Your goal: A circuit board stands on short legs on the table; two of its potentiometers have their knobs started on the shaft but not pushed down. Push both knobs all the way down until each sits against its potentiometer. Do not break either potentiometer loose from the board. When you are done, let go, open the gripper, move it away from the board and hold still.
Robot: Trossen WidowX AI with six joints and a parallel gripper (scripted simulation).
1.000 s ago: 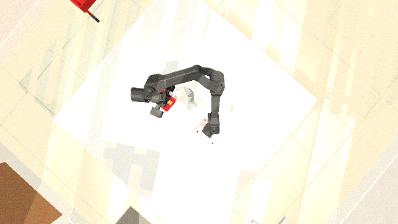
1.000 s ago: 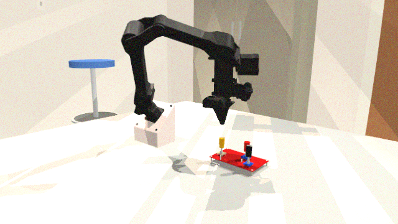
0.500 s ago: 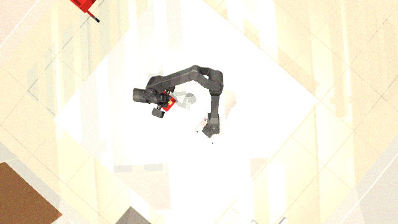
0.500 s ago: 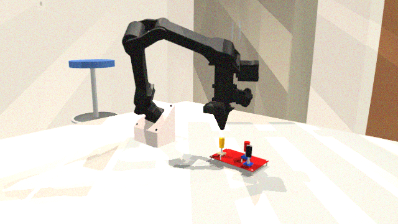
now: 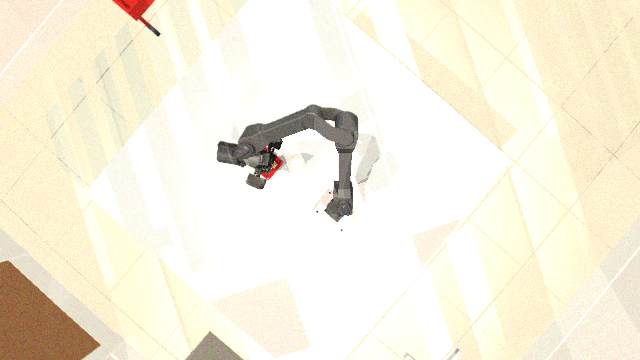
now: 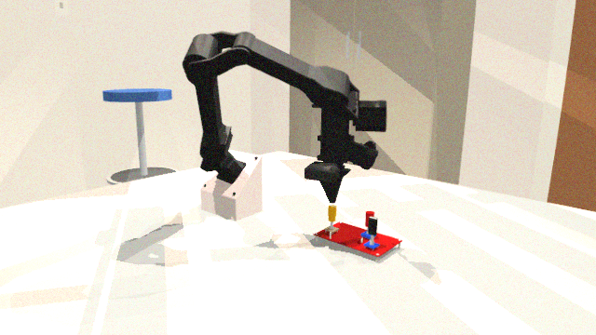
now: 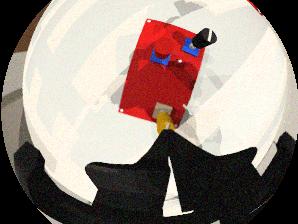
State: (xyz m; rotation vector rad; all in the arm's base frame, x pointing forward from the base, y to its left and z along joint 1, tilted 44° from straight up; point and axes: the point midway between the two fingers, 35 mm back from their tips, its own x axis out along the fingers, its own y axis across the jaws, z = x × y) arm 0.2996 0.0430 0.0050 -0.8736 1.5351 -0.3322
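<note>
The yellow knob lies 2 cm below my gripper tip. From my gripper tip the other things lie so: black knob 11 cm ahead, 2 cm below, 1 cm to the right.
</note>
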